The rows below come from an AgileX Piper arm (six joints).
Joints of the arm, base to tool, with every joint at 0 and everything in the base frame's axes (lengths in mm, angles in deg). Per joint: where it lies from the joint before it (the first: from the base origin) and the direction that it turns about. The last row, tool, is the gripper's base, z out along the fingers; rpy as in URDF.
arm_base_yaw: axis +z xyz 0 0 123
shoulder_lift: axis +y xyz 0 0 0
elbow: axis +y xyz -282.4 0 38.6
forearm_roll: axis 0.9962 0 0.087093 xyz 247.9 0 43.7
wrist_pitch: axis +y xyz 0 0 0
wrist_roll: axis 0.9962 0 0.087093 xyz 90.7 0 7.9
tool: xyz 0 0 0 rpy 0 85 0
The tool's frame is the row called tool.
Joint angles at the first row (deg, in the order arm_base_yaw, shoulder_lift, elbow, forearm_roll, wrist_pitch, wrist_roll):
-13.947 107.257 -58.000 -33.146 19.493 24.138
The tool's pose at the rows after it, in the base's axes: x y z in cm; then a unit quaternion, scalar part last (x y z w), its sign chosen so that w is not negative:
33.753 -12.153 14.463 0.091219 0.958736 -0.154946 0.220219
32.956 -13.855 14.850 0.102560 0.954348 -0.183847 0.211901
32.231 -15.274 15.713 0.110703 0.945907 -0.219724 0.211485
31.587 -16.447 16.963 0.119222 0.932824 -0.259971 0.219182
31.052 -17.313 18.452 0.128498 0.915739 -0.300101 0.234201
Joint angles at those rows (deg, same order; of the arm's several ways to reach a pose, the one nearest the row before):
-16.753 107.108 -57.920 -36.564 20.580 25.753
-19.111 106.495 -57.737 -42.091 22.136 29.213
-20.857 105.268 -57.546 -49.371 23.867 34.289
-22.116 103.588 -57.352 -57.609 25.772 40.577
-22.890 101.662 -57.161 -65.804 27.768 47.302

